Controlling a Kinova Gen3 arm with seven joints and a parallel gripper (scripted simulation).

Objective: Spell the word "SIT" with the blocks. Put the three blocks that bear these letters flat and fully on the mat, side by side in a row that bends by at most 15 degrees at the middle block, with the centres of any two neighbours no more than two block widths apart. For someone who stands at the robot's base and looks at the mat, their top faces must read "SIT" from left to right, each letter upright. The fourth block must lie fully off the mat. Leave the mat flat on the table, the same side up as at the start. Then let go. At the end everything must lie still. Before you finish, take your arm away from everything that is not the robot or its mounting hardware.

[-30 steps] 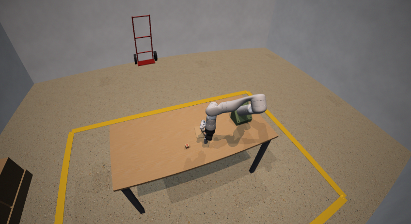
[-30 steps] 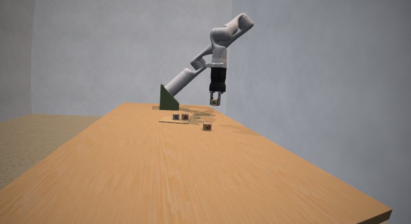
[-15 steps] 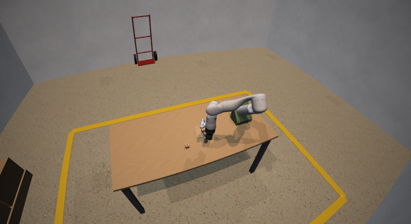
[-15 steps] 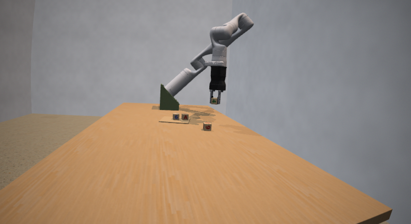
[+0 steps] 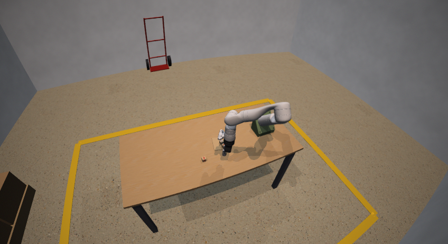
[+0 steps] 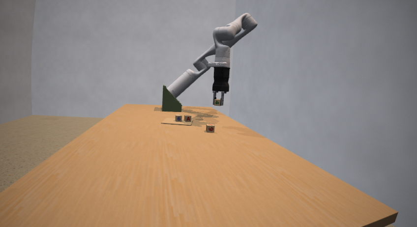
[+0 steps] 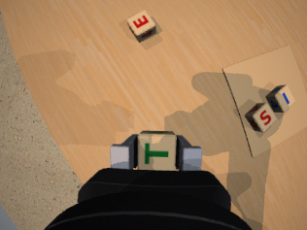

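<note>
Right now the blue-marked block is 7 cm behind my hand, 17 cm to the right of it and 10 cm below it. The rest, counted from my hand: green-marked block (right at my hand); then tan mat (7 cm behind, 18 cm to the right, 11 cm below); then E block (13 cm ahead, 7 cm to the right, 10 cm below).
</note>
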